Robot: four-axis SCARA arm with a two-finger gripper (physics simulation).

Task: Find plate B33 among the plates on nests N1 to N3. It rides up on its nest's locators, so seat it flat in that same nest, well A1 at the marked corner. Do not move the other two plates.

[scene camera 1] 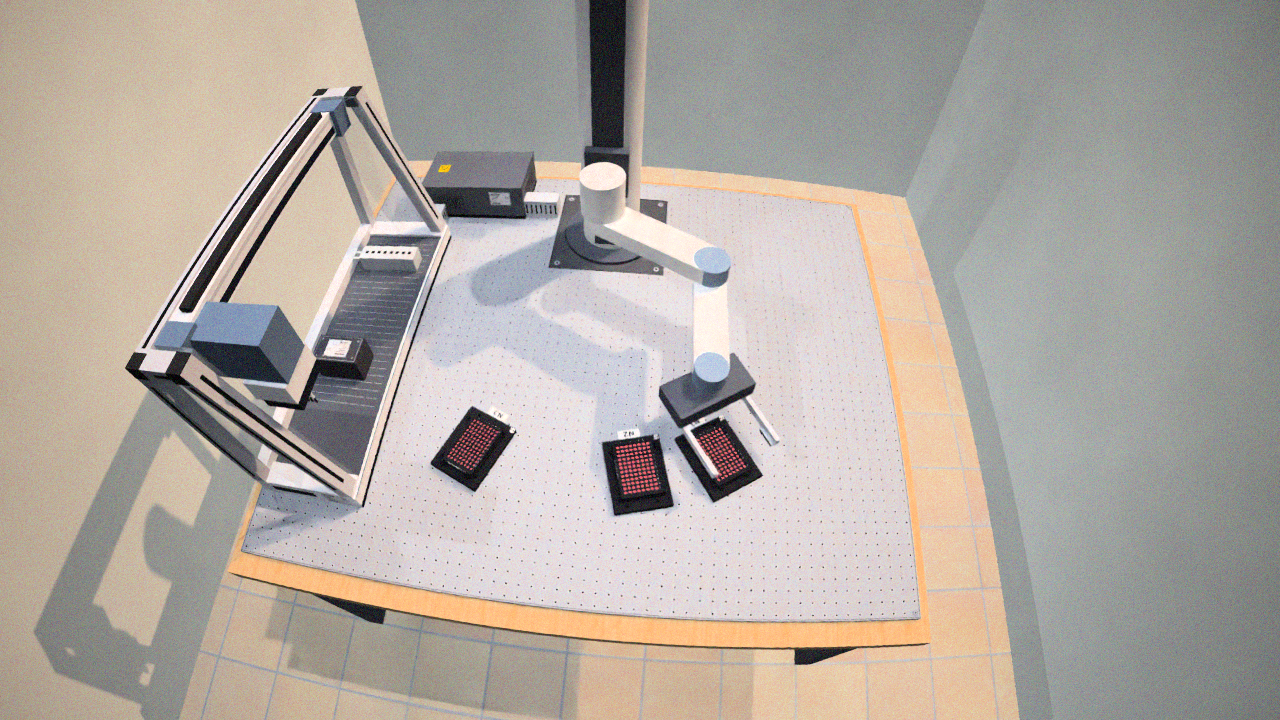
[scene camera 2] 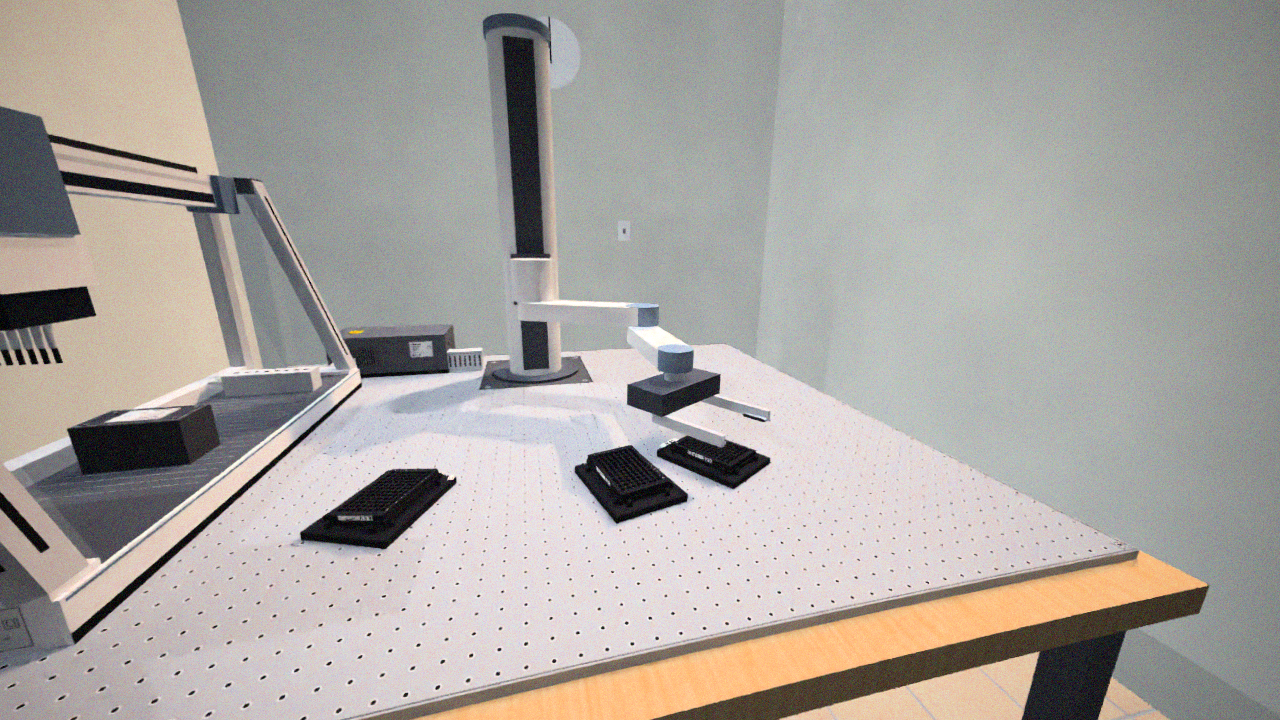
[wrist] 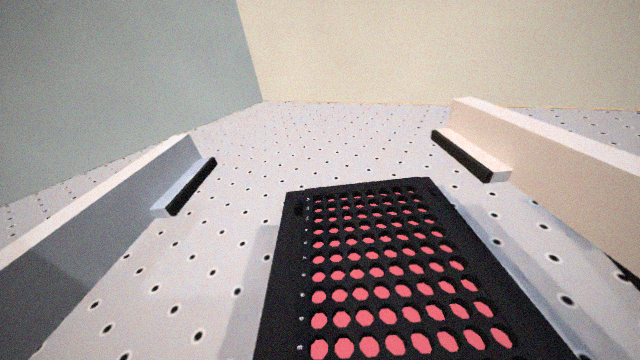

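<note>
My gripper point(scene camera 1: 744, 457) point(scene camera 2: 743, 428) point(wrist: 318, 134) is open and empty above nest N3 point(scene camera 1: 718, 494) point(scene camera 2: 733, 480). Its fingers stand wide apart, clear of the black plate with pink wells point(scene camera 1: 729, 453) point(wrist: 370, 275) on that nest; in scene camera 1 one finger covers part of this plate. A second such plate point(scene camera 1: 637, 467) point(scene camera 2: 633, 471) is on nest N2 point(scene camera 1: 642, 506) point(scene camera 2: 626, 513), and a third point(scene camera 1: 474, 445) point(scene camera 2: 389, 494) is on nest N1 point(scene camera 1: 471, 483) point(scene camera 2: 375, 537). The plate codes are too small to read, so I cannot tell which is B33. How flat each plate sits is unclear.
A gantry frame point(scene camera 1: 391, 385) with a blue-grey head point(scene camera 1: 246, 340) stands at the left, over a deck with a black box point(scene camera 1: 344, 358) point(scene camera 2: 143, 440). A dark grey unit point(scene camera 1: 478, 183) point(scene camera 2: 398, 350) stands at the back beside the arm's column point(scene camera 2: 521, 152). Nests N2 and N3 are close together.
</note>
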